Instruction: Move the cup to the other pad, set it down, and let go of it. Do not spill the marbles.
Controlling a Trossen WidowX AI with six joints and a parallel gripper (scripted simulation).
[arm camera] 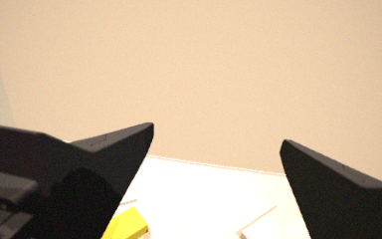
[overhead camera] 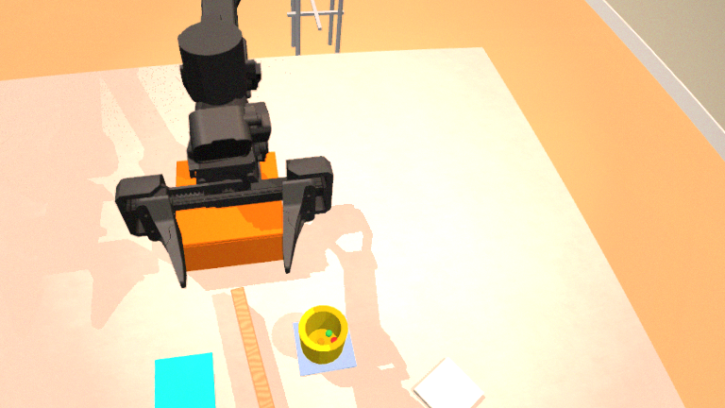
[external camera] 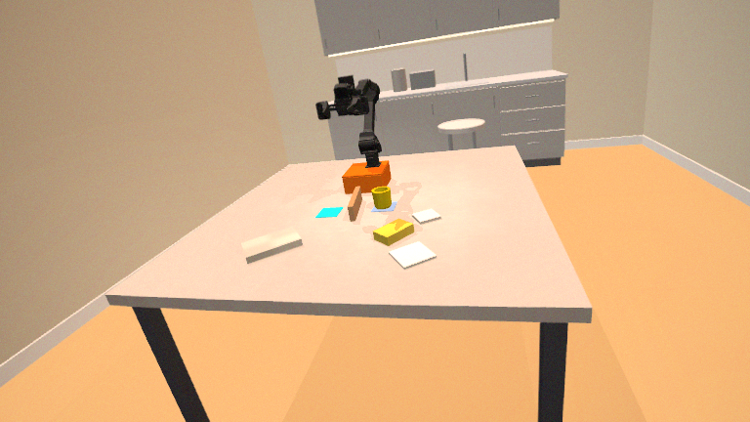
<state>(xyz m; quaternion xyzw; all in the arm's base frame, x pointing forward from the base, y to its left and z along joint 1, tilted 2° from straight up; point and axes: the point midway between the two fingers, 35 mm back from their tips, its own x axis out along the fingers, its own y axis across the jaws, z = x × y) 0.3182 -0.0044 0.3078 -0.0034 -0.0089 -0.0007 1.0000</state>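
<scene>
Now: the yellow cup 350 mm below my gripper tip, 90 mm to the left of it and 80 mm behind it. The rest, counted from my gripper tip: red marble: 370 mm below, 110 mm to the left, 70 mm behind; green marble: 370 mm below, 110 mm to the left, 90 mm behind; wooden bar: 360 mm below, 60 mm behind, 10 mm to the right.
</scene>
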